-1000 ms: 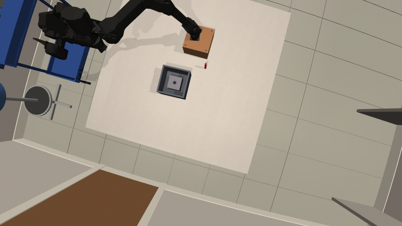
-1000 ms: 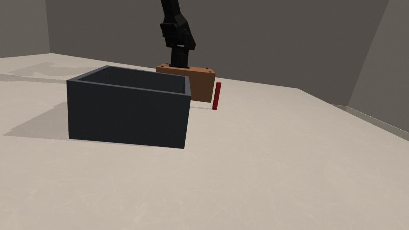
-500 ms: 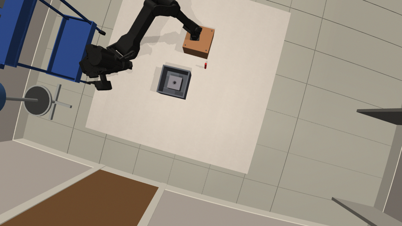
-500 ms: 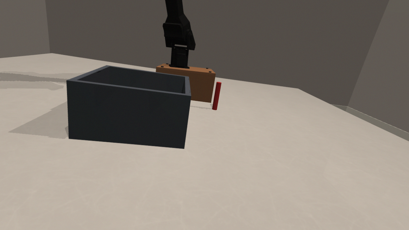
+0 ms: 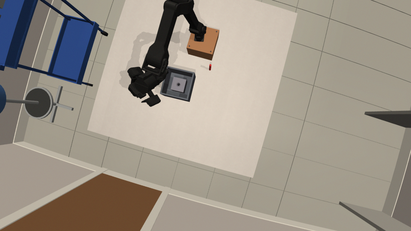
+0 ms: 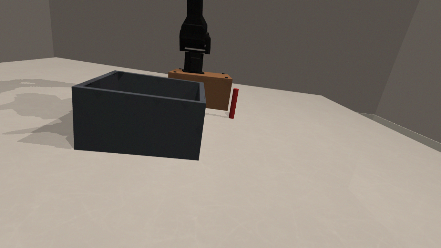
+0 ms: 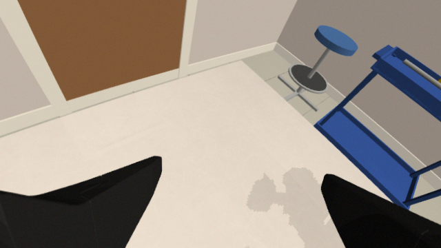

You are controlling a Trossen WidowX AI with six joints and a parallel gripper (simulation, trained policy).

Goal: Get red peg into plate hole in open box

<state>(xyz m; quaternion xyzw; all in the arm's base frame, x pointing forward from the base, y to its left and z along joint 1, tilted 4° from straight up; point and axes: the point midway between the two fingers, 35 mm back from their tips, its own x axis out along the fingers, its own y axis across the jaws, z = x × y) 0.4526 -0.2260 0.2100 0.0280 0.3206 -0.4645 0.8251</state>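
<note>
My gripper tip is 270 mm past the red peg, 350 mm to the right of it and 260 mm above it. Round my gripper tip: plate 120 mm behind, 150 mm to the left, 250 mm below; then dark grey box 120 mm behind, 150 mm to the left, 270 mm below.
</note>
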